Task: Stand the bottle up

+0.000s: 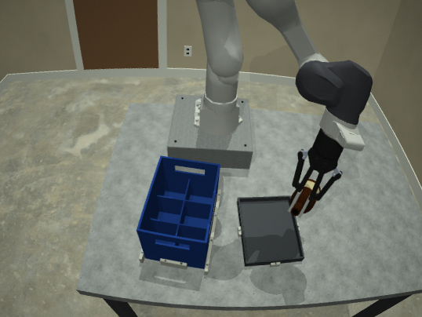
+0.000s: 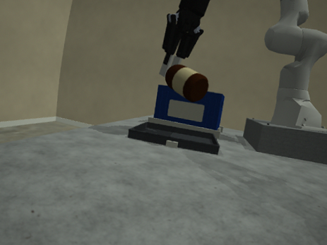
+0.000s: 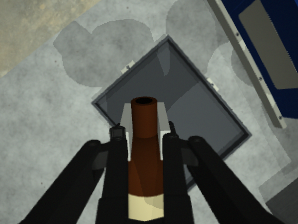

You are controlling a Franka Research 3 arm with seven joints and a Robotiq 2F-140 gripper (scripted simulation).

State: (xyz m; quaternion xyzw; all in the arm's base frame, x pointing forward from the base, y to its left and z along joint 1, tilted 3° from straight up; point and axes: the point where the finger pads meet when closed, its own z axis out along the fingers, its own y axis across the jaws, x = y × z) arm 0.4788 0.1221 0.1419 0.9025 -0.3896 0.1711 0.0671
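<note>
My hand is 40 mm above the brown bottle, 30 mm to the right of it and 30 mm past it. From my hand the other things lie so: blue crate: 310 mm to the right, 140 mm below, 110 mm behind; dark grey tray: 210 mm below, 50 mm behind, 30 mm to the right.
</note>
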